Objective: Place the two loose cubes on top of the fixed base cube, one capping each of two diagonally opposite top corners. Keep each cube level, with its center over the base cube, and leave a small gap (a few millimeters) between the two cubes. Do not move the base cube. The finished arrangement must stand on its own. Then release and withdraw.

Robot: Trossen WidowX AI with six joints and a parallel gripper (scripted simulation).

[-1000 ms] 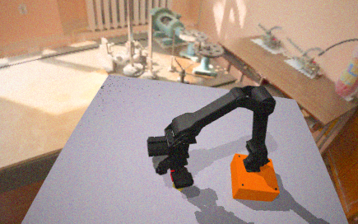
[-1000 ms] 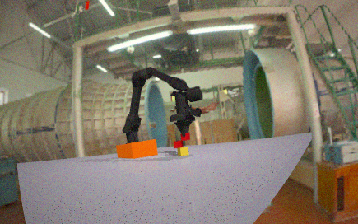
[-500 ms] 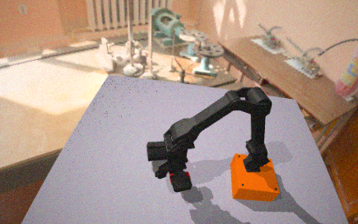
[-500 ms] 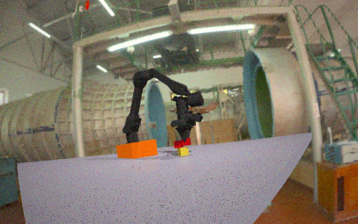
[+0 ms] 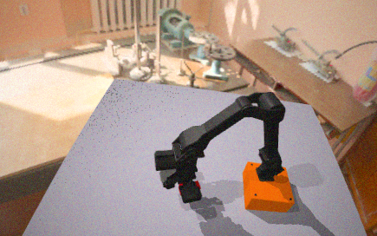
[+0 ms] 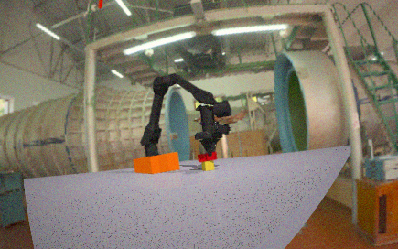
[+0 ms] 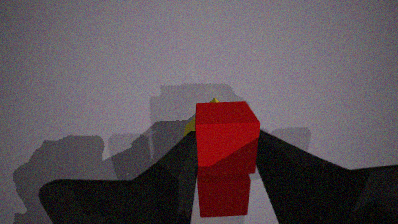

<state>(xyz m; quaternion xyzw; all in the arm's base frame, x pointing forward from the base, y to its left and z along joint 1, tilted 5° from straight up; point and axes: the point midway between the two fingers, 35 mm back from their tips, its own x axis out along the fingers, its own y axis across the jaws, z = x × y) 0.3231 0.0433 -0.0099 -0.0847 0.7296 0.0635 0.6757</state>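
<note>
The yellow base cube is 2 cm behind my gripper tip and 4 cm below it.
</note>
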